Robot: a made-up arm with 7 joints.
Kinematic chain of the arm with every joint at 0, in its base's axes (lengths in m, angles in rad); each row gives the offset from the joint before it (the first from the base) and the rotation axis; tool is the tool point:
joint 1: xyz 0 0 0.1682 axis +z
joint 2: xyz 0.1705 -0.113 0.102 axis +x
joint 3: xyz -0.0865 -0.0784 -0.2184 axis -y
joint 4: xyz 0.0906 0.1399 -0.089 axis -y
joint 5: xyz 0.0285 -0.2 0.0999 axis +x
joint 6: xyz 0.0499 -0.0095 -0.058 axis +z
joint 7: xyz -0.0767 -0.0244 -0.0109 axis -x
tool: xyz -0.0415 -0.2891 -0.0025
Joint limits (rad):
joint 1: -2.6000..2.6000
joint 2: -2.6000..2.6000
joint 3: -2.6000..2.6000
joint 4: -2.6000..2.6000
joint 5: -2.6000..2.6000
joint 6: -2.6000..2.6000
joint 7: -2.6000..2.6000
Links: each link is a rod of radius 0.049 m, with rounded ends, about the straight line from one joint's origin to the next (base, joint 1, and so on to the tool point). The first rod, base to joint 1, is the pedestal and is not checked.
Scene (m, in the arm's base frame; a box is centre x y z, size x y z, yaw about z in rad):
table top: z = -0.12
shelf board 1: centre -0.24 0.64 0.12 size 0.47 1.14 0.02 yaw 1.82
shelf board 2: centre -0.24 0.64 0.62 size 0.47 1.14 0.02 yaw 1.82
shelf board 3: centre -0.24 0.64 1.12 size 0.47 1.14 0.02 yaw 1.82
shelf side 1: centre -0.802 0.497 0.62 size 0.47 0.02 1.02 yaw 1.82
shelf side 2: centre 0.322 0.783 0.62 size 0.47 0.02 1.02 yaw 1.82
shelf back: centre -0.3 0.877 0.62 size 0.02 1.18 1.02 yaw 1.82
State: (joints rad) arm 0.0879 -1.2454 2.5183 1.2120 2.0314 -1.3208 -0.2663
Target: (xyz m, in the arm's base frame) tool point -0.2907 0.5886 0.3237
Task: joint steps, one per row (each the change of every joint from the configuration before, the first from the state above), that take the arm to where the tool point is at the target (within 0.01 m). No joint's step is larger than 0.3 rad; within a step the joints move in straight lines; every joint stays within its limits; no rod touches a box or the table.
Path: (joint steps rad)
1: 0.2468 0.0034 -0.2308 -0.2847 0.0430 -0.1421 -0.0860
2: 0.2468 0.0034 -0.2308 -0.2847 0.0430 -0.1422 -0.0859
3: 0.2468 0.0034 -0.2308 -0.2846 0.0430 -0.1421 -0.0860
4: 0.2468 0.0035 -0.2308 -0.2847 0.0430 -0.1421 -0.0860
5: 0.2468 0.0034 -0.2309 -0.2847 0.0430 -0.1422 -0.0860
6: 0.2468 0.0034 -0.2308 -0.2847 0.0430 -0.1421 -0.0859
7: 0.2468 0.0034 -0.2308 -0.2846 0.0430 -0.1421 -0.0860
8: 0.2468 0.0034 -0.2308 -0.2847 0.0429 -0.1422 -0.0860
9: 0.2468 0.0034 -0.2308 -0.2847 0.0430 -0.1421 -0.0860

